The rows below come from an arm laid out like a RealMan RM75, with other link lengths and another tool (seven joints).
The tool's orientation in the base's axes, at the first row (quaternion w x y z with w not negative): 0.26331 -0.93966 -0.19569 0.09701
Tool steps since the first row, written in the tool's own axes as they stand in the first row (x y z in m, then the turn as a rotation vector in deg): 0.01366 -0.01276 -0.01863 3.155 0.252 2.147; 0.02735 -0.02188 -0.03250 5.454 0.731 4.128; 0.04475 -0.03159 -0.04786 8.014 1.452 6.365; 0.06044 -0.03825 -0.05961 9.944 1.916 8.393; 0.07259 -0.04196 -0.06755 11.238 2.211 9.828; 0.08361 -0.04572 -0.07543 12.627 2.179 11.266; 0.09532 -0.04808 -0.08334 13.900 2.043 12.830; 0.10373 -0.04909 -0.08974 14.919 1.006 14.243; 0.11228 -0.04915 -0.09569 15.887 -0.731 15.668; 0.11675 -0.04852 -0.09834 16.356 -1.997 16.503; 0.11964 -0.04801 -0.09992 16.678 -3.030 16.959; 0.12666 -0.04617 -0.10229 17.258 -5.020 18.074; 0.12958 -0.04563 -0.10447 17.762 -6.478 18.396
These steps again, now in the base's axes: 0.01363 0.00722 0.02141 2.321 2.105 -2.193; 0.02709 0.01378 0.03687 3.987 3.597 -4.300; 0.04413 0.02167 0.05361 5.893 5.125 -6.771; 0.05957 0.02810 0.06581 7.207 6.496 -8.880; 0.07165 0.03247 0.07352 8.061 7.462 -10.349; 0.08268 0.03644 0.08128 8.897 8.726 -11.654; 0.09478 0.03958 0.08828 9.559 10.081 -13.000; 0.10390 0.04097 0.09354 9.750 11.967 -13.718; 0.11331 0.04188 0.09791 9.669 14.386 -14.070; 0.11831 0.04205 0.09945 9.454 15.958 -14.136; 0.12154 0.04214 0.10028 9.288 17.112 -13.996; 0.12914 0.04255 0.10074 8.864 19.426 -13.921; 0.13258 0.04235 0.10206 8.766 20.928 -13.455
